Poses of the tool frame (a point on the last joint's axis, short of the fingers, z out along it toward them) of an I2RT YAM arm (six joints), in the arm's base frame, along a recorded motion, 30 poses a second.
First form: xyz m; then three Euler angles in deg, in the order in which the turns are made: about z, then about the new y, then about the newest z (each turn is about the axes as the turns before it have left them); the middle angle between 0 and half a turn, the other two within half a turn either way.
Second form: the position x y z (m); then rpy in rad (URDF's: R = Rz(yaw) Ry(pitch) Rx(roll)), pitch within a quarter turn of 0, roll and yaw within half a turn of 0. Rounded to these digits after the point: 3 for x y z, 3 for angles.
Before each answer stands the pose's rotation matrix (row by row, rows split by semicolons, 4 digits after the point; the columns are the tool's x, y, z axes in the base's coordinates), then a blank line. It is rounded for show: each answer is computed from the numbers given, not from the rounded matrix.
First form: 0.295 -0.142 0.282 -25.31 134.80 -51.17
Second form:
-0.7324 -0.2282 0.6415; -0.5153 0.8015 -0.3034; -0.4449 -0.5528 -0.7046

0.295 -0.142 0.282 -2.476 0.461 -2.528
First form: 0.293 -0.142 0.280 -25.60 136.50 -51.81
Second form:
-0.7441 -0.2470 0.6208; -0.5150 0.8039 -0.2974; -0.4256 -0.5410 -0.7254

0.293 -0.142 0.280 -2.501 0.440 -2.536
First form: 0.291 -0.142 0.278 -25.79 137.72 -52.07
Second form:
-0.7527 -0.2580 0.6057; -0.5123 0.8074 -0.2927; -0.4135 -0.5306 -0.7399

0.291 -0.142 0.278 -2.519 0.426 -2.544
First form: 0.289 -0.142 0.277 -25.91 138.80 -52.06
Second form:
-0.7607 -0.2651 0.5925; -0.5072 0.8123 -0.2878; -0.4050 -0.5195 -0.7524

0.289 -0.142 0.277 -2.537 0.417 -2.554
